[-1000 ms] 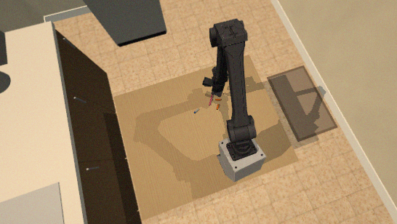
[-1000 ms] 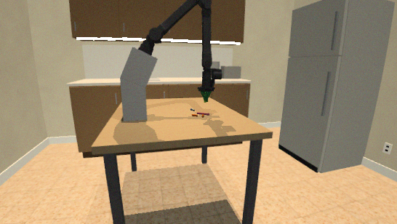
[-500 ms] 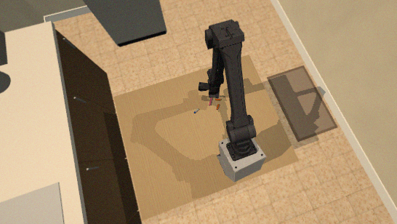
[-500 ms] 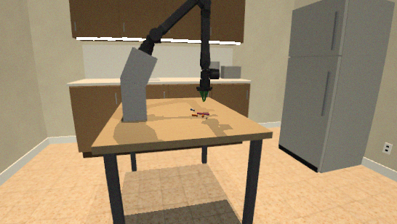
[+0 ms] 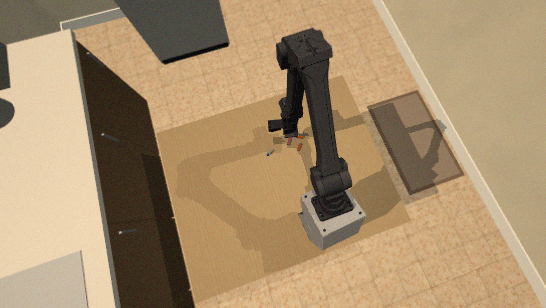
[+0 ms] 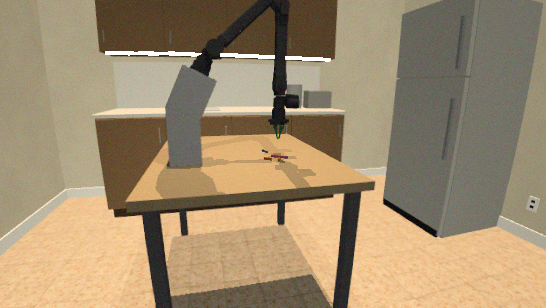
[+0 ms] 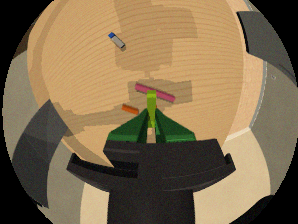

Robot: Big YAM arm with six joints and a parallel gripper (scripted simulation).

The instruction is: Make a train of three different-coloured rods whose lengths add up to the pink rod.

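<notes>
My gripper is now 4 cm past the grey rod, 11 cm to the right of it and 10 cm above it. Round my hand: lime rod: 1 cm to the left; then blue rod: 5 cm behind, 13 cm to the left, 10 cm below; then pink rod: 2 cm to the right, 10 cm below.
</notes>
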